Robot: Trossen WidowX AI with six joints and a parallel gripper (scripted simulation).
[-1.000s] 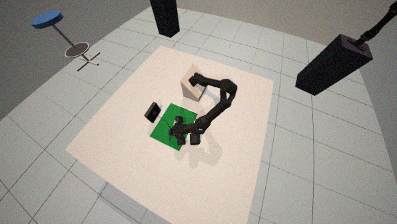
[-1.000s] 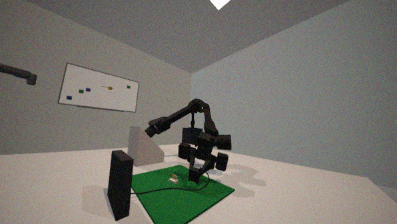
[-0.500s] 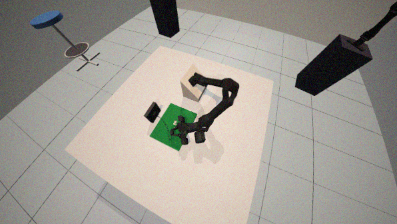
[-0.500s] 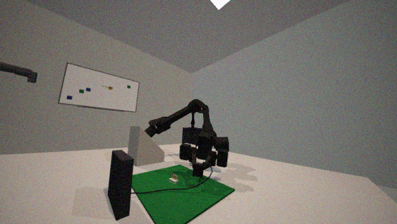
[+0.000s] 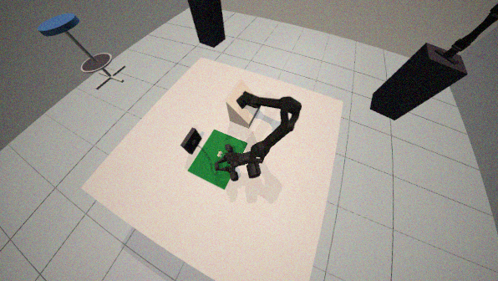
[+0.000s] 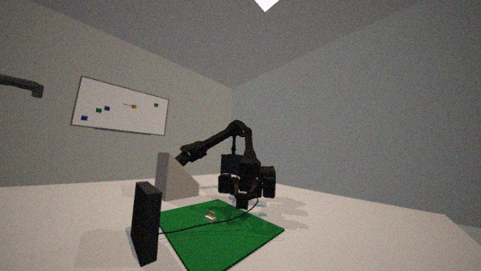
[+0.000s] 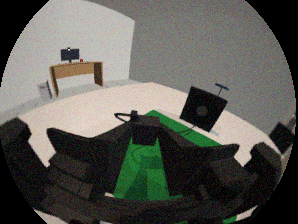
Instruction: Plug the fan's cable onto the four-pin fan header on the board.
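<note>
My gripper tip is 8 cm past the pale four-pin header, 8 cm above it and 5 cm to the left of it. Round my gripper tip: black plug: 1 cm below; then black fan: 21 cm to the right, 5 cm behind, 2 cm below; then green board: 9 cm below, 6 cm behind, 5 cm to the right.
</note>
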